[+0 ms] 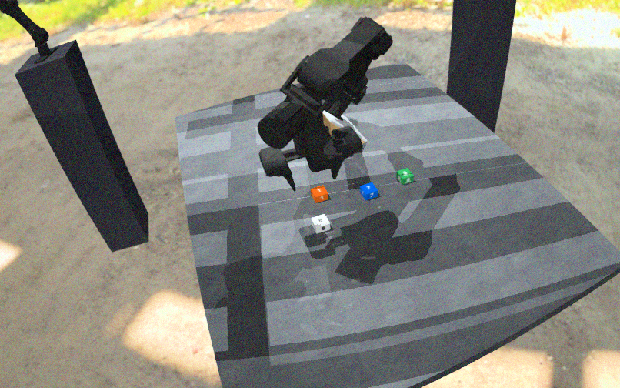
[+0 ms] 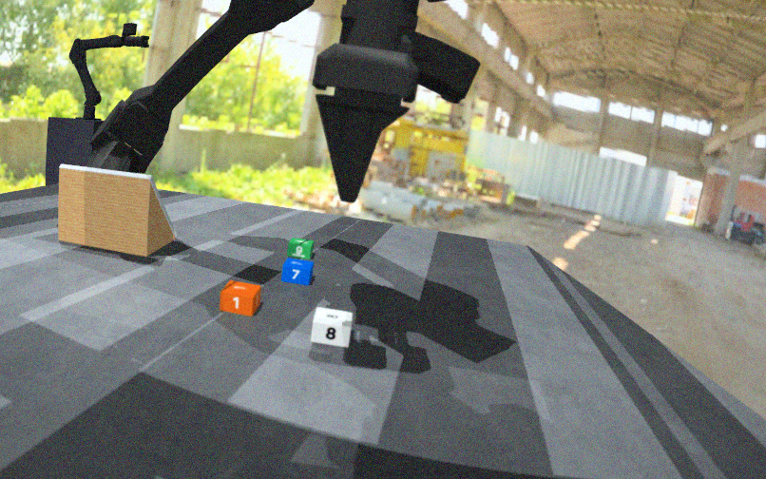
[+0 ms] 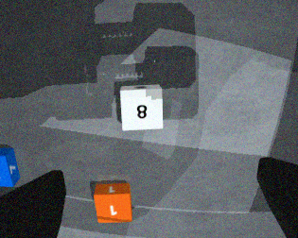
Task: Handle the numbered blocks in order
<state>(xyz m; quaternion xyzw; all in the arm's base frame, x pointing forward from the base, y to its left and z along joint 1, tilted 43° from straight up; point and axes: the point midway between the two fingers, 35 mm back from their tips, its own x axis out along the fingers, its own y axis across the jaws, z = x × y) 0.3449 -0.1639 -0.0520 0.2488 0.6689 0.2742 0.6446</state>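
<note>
The orange block marked 1 is 90 mm behind my gripper tip, 30 mm to the left of it and 120 mm below it. The rest, counted from my gripper tip: white block marked 8: 120 mm below; blue block marked 7: 50 mm behind, 140 mm to the left, 120 mm below; green block: 70 mm behind, 250 mm to the left, 120 mm below.
</note>
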